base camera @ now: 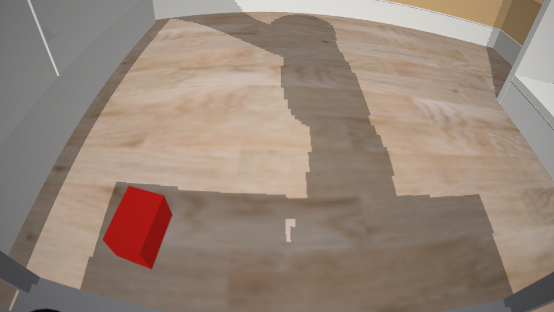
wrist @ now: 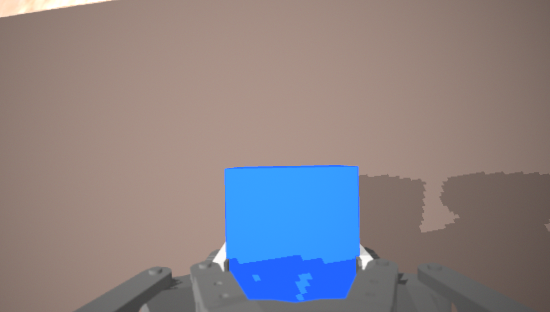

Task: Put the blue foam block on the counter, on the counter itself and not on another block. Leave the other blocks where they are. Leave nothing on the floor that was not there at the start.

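Places are measured from the arm's base along level axes (x ahead, y left, z up), in metres.
Pixels of known places: gripper, between the fingertips: [wrist: 291,257].
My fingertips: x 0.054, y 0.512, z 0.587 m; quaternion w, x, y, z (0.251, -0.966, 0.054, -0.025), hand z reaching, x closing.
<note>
Behind a point stands the place of what it marks.
The blue foam block [wrist: 292,215] @(x 0.055, y 0.523, z 0.630 m) is between the fingers at the lower middle of the wrist view. My gripper [wrist: 291,257] @(x 0.054, y 0.512, z 0.587 m) is shut on it, one finger on each side. The brown counter top [wrist: 150,115] @(x -0.072, y 0.690, z 0.514 m) fills most of the wrist view behind the block. The height of the block's underside over the counter cannot be told from this view. Shadows fall on the counter to the right of the block. The gripper and the blue block do not show in the base camera view.
A red block [base camera: 132,225] @(x 0.264, y 0.173, z -0.352 m) lies on the wooden floor [base camera: 210,115] @(x 0.524, y 0.120, z -0.397 m) at the lower left of the base view. A grey cabinet front [base camera: 60,65] @(x 0.466, y 0.373, z -0.230 m) runs along the left, and white furniture [base camera: 537,62] @(x 0.671, y -0.670, z -0.247 m) stands at the right. The counter's edge crosses the wrist view's top left.
</note>
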